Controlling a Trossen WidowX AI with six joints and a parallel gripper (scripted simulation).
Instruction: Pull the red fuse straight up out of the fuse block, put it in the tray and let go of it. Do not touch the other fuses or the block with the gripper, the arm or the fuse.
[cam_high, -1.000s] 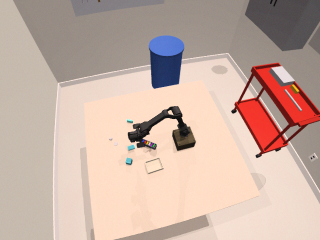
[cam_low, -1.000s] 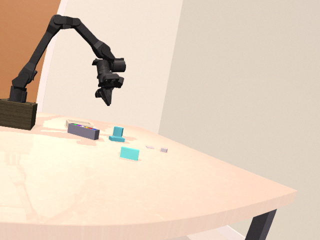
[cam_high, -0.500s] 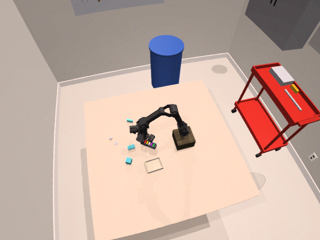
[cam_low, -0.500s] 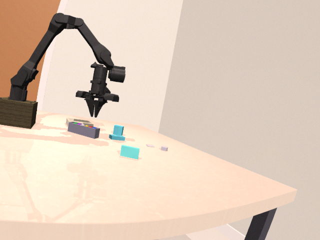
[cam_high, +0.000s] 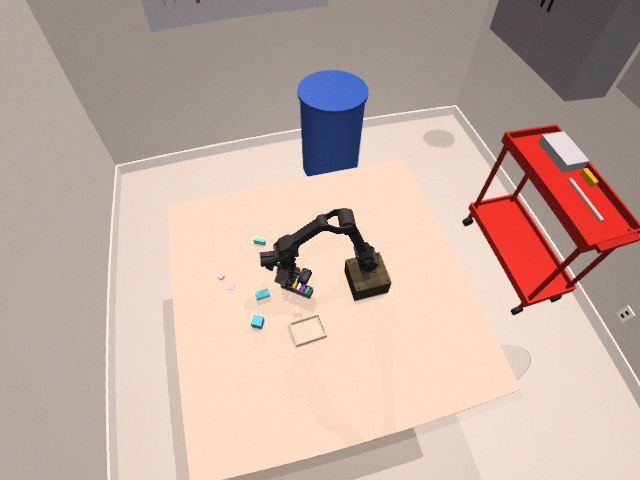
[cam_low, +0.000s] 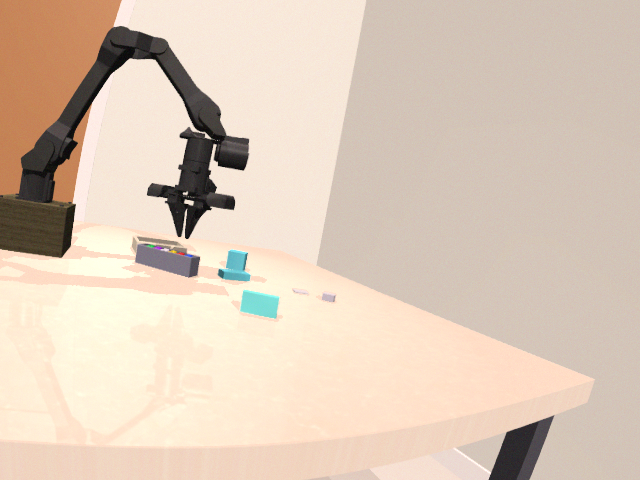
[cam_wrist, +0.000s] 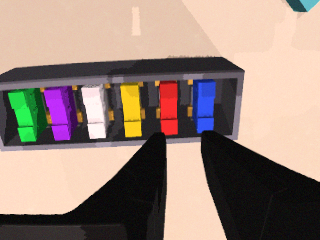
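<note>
The red fuse lies 50 mm below my gripper tip. Round my gripper tip: beige tray 50 mm behind, 210 mm to the left, 70 mm below.
</note>
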